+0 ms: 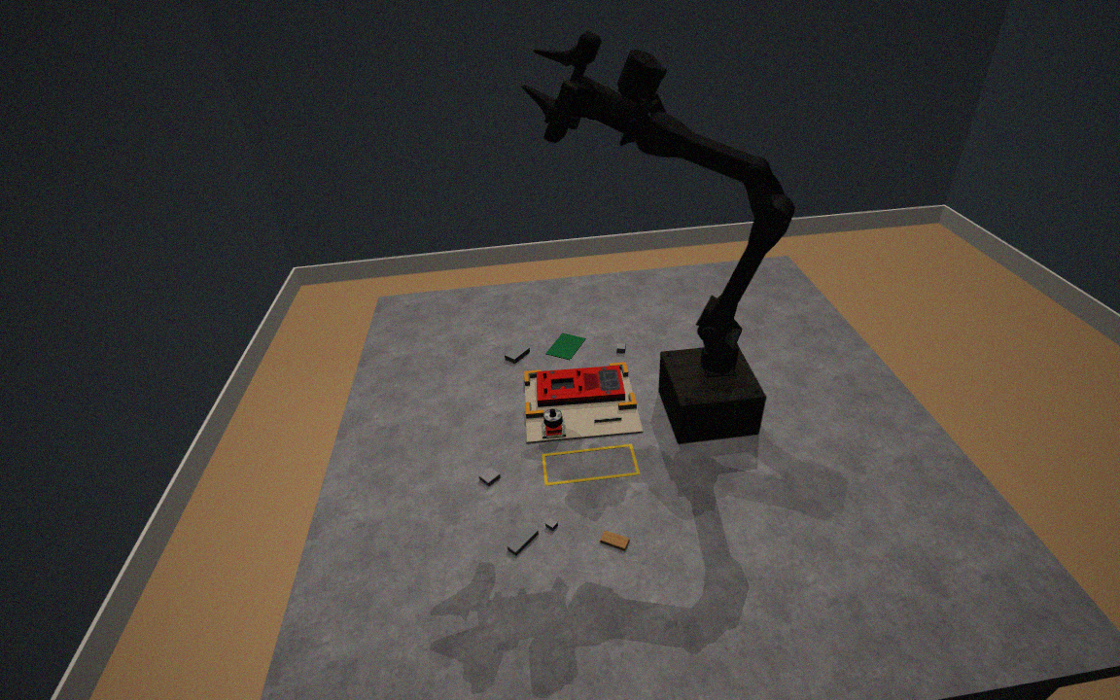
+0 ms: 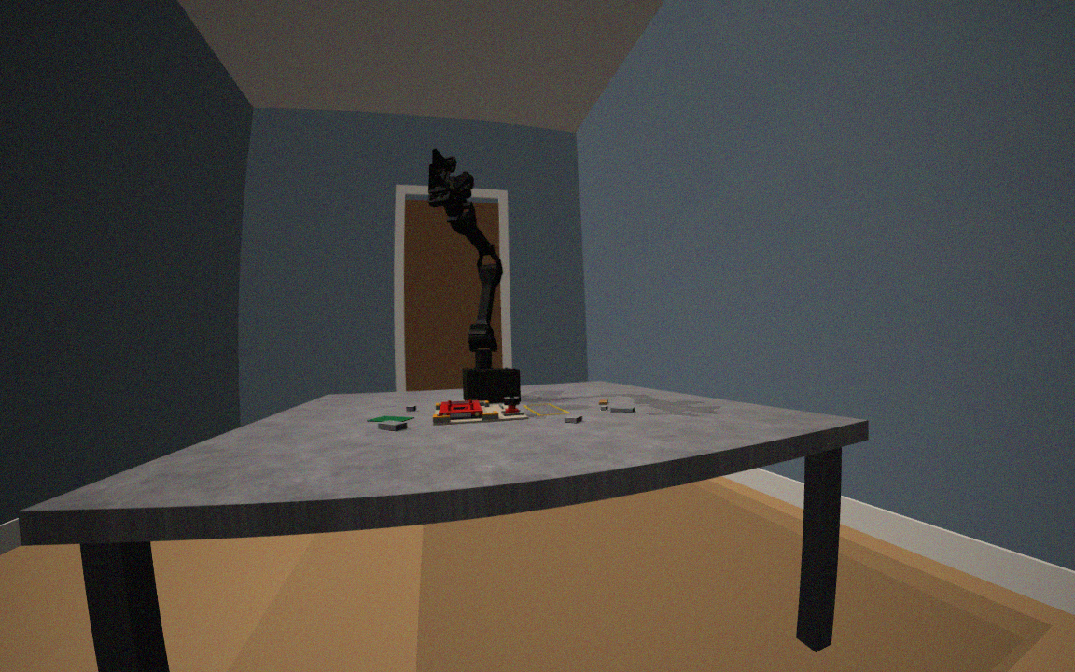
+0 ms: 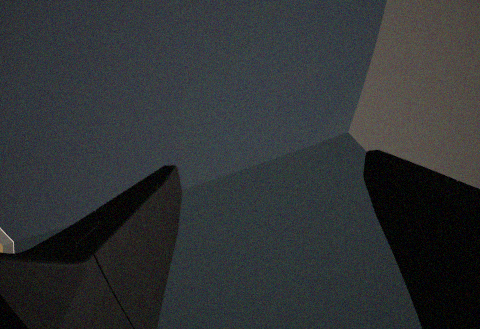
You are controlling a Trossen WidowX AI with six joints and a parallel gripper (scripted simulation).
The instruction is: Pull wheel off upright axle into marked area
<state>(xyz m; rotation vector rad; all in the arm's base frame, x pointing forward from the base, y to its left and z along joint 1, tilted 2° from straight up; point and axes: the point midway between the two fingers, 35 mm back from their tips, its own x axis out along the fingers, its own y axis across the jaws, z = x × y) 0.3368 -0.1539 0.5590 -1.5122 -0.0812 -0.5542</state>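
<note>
Right now my gripper tip is 660 mm above the black axle and 200 mm to the right of it. Also, from my gripper tip: wheel: 660 mm below, 200 mm to the left; then green tile: 690 mm below, 120 mm to the right, 30 mm behind; then brown tile: 690 mm below, 490 mm to the left, 100 mm behind.
</note>
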